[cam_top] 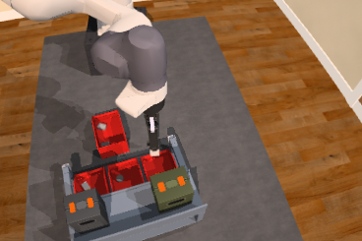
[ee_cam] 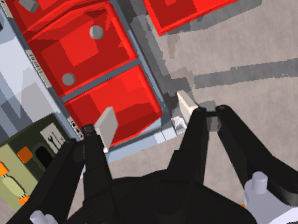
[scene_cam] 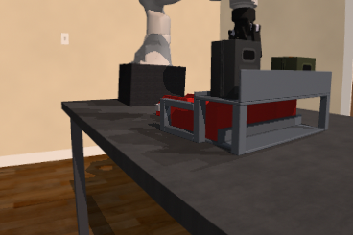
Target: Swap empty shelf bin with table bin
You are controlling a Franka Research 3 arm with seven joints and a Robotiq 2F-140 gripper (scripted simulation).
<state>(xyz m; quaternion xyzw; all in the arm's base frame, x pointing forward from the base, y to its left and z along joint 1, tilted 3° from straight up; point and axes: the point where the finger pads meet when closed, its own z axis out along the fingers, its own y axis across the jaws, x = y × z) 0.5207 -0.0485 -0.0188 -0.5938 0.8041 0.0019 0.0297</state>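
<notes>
My gripper is now 14 cm above the shelf lip, 11 cm to the left of it and 2 cm past it. Also, from my hand: grey box: 25 cm to the right, 15 cm ahead, 1 cm above; then olive box: 18 cm ahead, 2 cm to the right.
</notes>
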